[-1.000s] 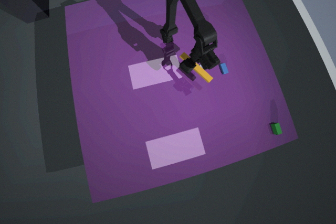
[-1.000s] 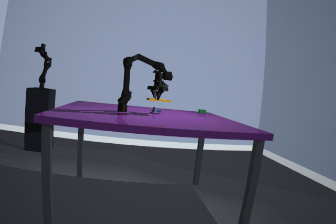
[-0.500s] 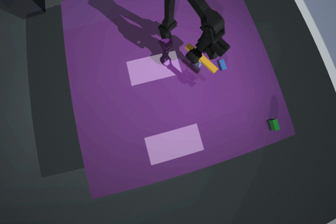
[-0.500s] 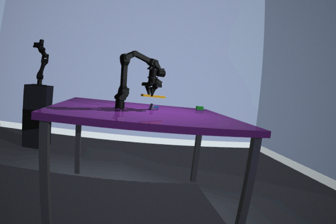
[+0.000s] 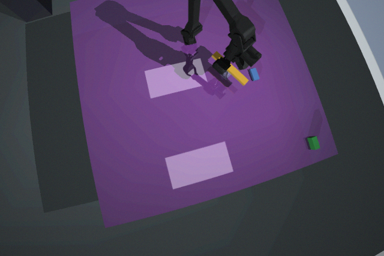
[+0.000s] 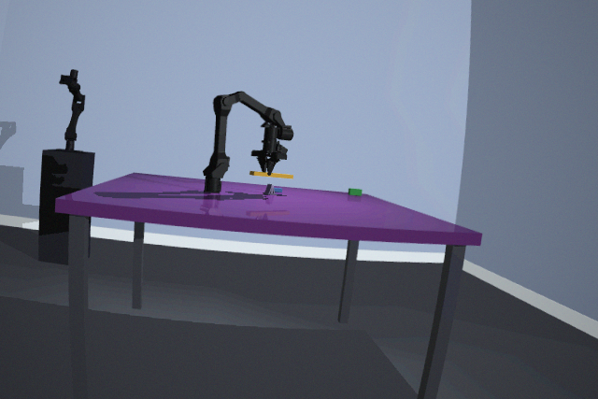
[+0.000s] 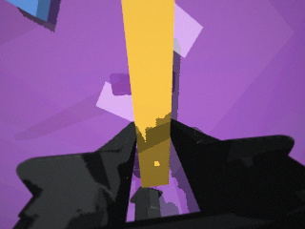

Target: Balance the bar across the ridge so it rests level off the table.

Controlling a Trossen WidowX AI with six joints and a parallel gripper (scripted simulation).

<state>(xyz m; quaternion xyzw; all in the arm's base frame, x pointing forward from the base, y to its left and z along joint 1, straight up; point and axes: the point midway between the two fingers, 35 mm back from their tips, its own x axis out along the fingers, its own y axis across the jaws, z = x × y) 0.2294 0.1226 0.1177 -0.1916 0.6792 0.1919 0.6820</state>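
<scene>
My gripper tip is 4 cm above the grey ridge, 2 cm short of it and 1 cm to the right of it. Round my gripper tip: green block (51 cm ahead, 38 cm to the left, 7 cm below); yellow bar (2 cm ahead, 1 cm to the left); blue block (17 cm to the left, 8 cm below, 6 cm ahead).
</scene>
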